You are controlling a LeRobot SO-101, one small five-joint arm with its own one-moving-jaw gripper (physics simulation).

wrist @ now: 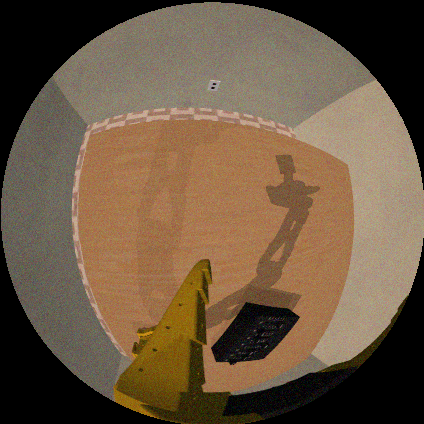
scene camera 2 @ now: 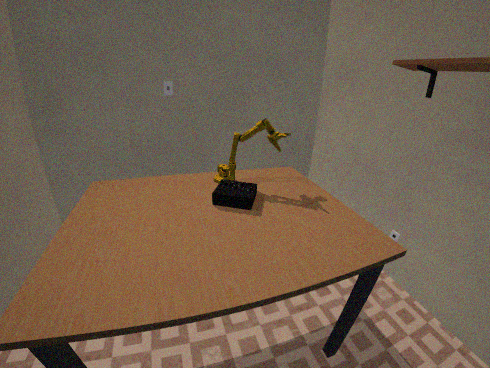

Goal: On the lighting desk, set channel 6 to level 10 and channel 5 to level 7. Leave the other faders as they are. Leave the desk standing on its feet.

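Places are measured from the arm's base along level axes (x ahead, y left, z up), in millimetres.
Pixels of known places: hand, tool point: [wrist: 209, 267] [scene camera 2: 280, 151].
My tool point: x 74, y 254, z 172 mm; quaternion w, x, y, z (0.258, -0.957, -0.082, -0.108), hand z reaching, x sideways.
Observation:
Behind a point stands the place of what it marks.
The black lighting desk [scene camera 2: 233, 196] {x 261, y -33, z 52 mm} [wrist: 256, 332] {x 176, y 50, z 58 mm} is a low box that sits flat on the table near the arm's base. Its top carries rows of small pale marks in the wrist view, too small and grainy to read channel numbers or fader levels. My gripper [scene camera 2: 285, 142] is fully open and empty, high above the table and to the right of the desk in the scene view. In the wrist view one notched yellow jaw shows, with the desk to the right of it, well below. The moving jaw's tip is out of that picture. No part of the gripper touches the desk.
The wooden table [scene camera 2: 165, 260] {x 502, y -300, z 0 mm} [wrist: 225, 165] {x 141, y 362, z 0 mm} carries the desk and the arm's base [scene camera 2: 225, 173] {x 14, y -4, z 51 mm}. The arm's shadow falls across the table top. A wall shelf [scene camera 2: 450, 64] juts out at the upper right of the scene view. Walls stand behind and to the right.

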